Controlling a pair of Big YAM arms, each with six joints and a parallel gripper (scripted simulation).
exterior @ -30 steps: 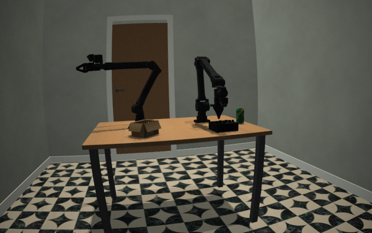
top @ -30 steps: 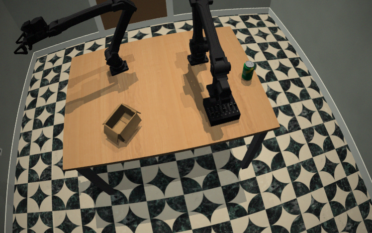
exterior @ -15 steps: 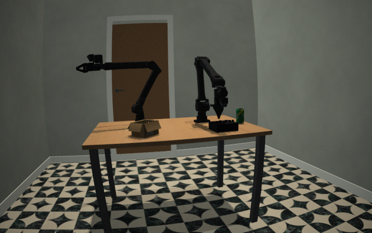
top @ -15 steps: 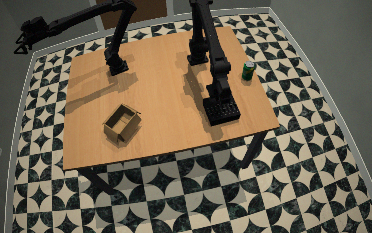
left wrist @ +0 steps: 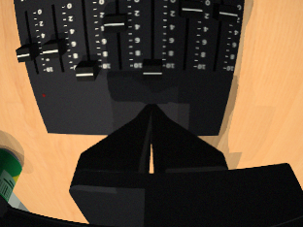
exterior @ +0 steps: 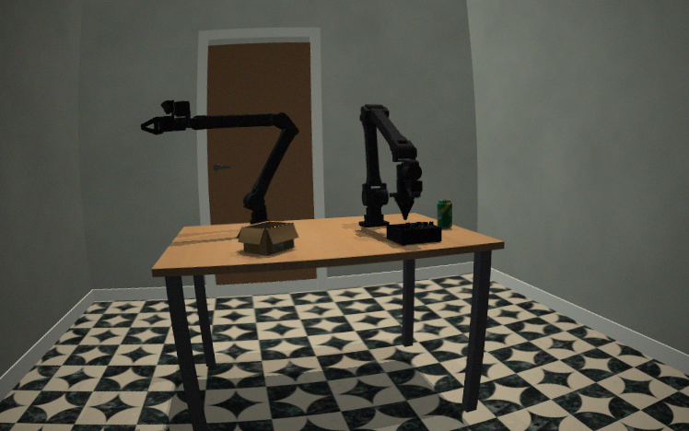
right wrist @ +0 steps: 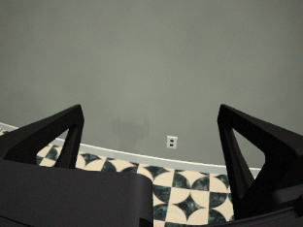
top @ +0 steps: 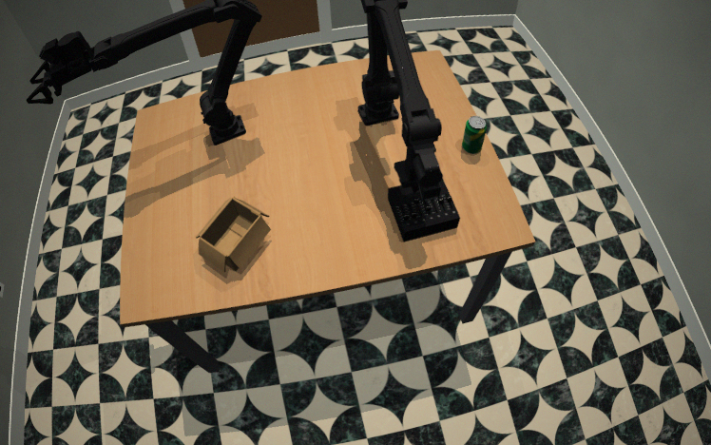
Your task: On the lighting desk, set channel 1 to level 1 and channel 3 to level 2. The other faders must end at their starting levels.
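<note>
Right now my left hand is 20 mm short of the channel 3 knob and 20 mm above it. Round my left hand: channel 1 fader knob 70 mm ahead, 30 mm to the right, 20 mm below; channel 2 cap 70 mm ahead, 20 mm below, 10 mm to the right; channel 4 fader cap 50 mm ahead, 30 mm to the left, 20 mm below.
</note>
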